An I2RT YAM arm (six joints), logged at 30 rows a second.
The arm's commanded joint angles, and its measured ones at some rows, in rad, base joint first. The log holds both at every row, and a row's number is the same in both.
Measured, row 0:
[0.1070, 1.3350, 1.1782, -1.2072, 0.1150, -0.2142]
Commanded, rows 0 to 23:
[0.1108, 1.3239, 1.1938, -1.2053, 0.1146, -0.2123]
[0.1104, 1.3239, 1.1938, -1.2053, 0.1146, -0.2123]
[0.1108, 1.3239, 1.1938, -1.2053, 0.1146, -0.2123]
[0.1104, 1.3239, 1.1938, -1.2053, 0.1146, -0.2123]
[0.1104, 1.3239, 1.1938, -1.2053, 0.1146, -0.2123]
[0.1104, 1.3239, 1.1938, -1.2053, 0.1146, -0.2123]
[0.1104, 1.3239, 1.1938, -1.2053, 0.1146, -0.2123]
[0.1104, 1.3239, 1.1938, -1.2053, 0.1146, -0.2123]
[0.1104, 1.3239, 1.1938, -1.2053, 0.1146, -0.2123]
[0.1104, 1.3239, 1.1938, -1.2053, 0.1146, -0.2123]
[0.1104, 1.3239, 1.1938, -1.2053, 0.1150, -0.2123]
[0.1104, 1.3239, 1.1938, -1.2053, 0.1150, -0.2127]
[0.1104, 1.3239, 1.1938, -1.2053, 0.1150, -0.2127]
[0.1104, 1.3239, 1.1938, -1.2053, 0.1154, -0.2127]
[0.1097, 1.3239, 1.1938, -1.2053, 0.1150, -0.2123]
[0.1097, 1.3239, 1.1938, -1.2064, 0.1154, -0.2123]
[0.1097, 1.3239, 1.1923, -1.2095, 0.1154, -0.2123]
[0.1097, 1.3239, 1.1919, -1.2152, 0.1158, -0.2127]
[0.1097, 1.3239, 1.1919, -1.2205, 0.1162, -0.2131]
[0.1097, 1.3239, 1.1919, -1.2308, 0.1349, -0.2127]
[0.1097, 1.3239, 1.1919, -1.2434, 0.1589, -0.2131]
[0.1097, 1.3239, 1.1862, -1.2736, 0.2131, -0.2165]
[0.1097, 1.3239, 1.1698, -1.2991, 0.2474, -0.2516]
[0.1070, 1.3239, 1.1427, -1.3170, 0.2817, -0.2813]
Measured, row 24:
[0.1070, 1.3350, 1.1782, -1.2842, 0.1711, -0.2222]
